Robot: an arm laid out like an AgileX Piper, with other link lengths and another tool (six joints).
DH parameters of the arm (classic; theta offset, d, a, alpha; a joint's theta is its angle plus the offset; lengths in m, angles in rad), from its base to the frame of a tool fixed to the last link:
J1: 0 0.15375 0 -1.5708
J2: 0.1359 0 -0.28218 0
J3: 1.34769 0 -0.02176 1.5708
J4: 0 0.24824 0 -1.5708
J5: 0 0 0 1.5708
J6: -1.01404 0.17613 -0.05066 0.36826
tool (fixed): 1.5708 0.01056 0 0
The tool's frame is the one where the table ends.
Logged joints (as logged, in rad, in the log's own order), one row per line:
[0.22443, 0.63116, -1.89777, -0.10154, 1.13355, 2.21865]
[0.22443, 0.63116, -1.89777, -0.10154, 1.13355, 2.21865]
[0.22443, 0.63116, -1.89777, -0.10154, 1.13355, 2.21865]
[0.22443, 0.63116, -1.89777, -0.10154, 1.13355, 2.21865]
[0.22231, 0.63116, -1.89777, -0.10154, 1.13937, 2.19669]
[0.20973, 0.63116, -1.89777, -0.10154, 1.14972, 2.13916]
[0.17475, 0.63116, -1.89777, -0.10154, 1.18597, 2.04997]
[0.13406, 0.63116, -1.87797, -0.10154, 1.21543, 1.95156]
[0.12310, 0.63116, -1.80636, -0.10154, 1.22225, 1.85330]
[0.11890, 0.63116, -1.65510, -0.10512, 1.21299, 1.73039]
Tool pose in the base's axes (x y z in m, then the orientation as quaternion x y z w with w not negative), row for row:
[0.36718, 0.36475, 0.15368, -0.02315, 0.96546, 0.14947, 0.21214]
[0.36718, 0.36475, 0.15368, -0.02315, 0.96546, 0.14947, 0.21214]
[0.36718, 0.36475, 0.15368, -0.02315, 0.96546, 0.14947, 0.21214]
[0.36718, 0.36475, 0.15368, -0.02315, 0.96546, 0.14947, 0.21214]
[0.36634, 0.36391, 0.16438, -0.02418, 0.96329, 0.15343, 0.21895]
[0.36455, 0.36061, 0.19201, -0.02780, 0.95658, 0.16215, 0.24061]
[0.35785, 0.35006, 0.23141, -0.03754, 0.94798, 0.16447, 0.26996]
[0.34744, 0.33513, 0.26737, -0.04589, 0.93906, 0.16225, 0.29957]
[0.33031, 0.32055, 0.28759, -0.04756, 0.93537, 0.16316, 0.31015]
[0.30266, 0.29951, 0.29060, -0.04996, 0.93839, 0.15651, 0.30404]
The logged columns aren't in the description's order. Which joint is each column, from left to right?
Columns, left to right: J4, J1, J3, J6, J5, J2.
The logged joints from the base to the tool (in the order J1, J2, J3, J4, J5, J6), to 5 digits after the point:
[0.63116, 2.21865, -1.89777, 0.22443, 1.13355, -0.10154]
[0.63116, 2.21865, -1.89777, 0.22443, 1.13355, -0.10154]
[0.63116, 2.21865, -1.89777, 0.22443, 1.13355, -0.10154]
[0.63116, 2.21865, -1.89777, 0.22443, 1.13355, -0.10154]
[0.63116, 2.19669, -1.89777, 0.22231, 1.13937, -0.10154]
[0.63116, 2.13916, -1.89777, 0.20973, 1.14972, -0.10154]
[0.63116, 2.04997, -1.89777, 0.17475, 1.18597, -0.10154]
[0.63116, 1.95156, -1.87797, 0.13406, 1.21543, -0.10154]
[0.63116, 1.85330, -1.80636, 0.12310, 1.22225, -0.10154]
[0.63116, 1.73039, -1.65510, 0.11890, 1.21299, -0.10512]

